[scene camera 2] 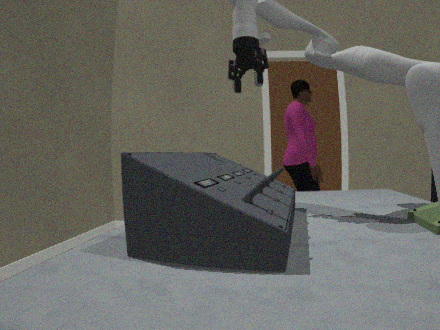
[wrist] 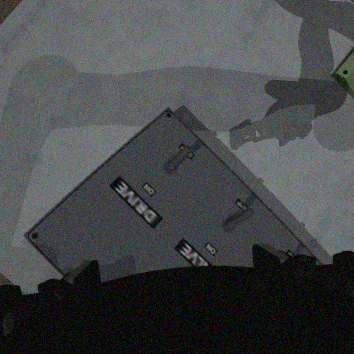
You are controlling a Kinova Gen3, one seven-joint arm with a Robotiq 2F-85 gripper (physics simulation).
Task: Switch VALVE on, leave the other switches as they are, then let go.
Note:
I see my gripper [scene camera 2: 247,89].
My gripper is seen too in the wrist view [wrist: 176,270].

